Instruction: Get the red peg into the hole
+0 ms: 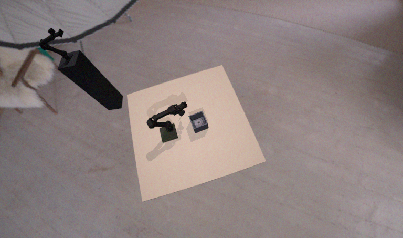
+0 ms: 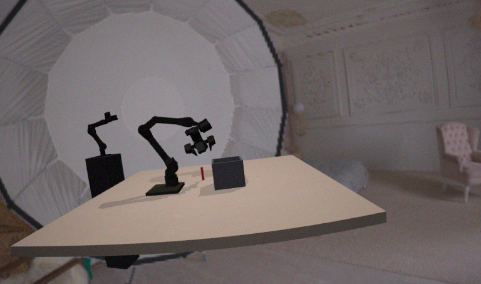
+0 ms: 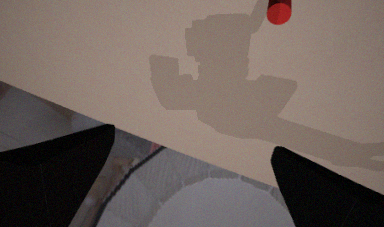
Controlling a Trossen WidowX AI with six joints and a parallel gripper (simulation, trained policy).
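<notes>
Now: the red peg 10 mm behind my gripper tip, 40 mm to the right of it and 120 mm below it.
</notes>
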